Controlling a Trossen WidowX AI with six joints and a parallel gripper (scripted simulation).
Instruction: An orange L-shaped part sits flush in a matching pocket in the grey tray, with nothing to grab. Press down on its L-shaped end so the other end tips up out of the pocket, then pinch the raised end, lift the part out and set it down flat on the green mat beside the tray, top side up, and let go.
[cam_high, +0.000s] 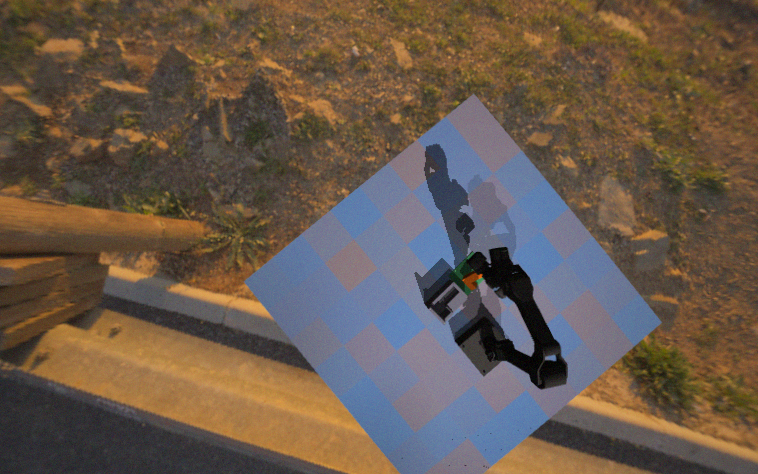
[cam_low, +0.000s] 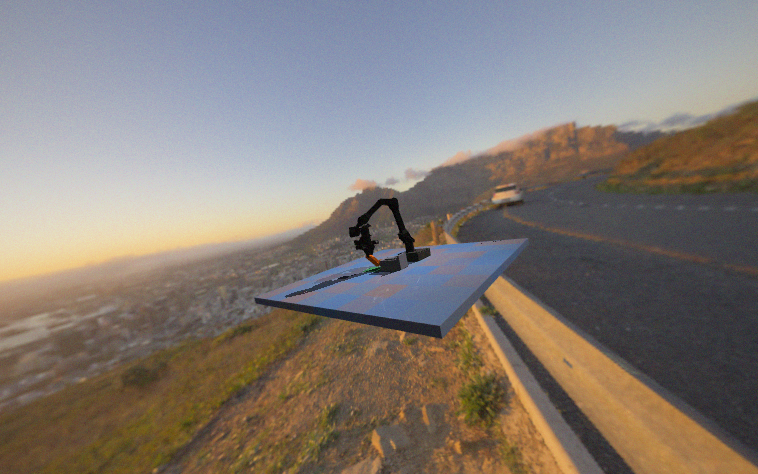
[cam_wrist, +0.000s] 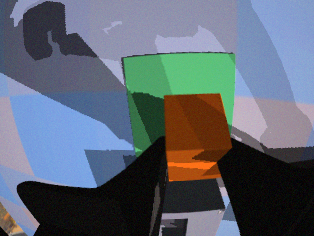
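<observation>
My gripper tip is 20 mm past the orange L-shaped part, 30 mm to the right of it and 30 mm above it. Also, from my gripper tip: green mat 20 mm to the left, 100 mm below.
</observation>
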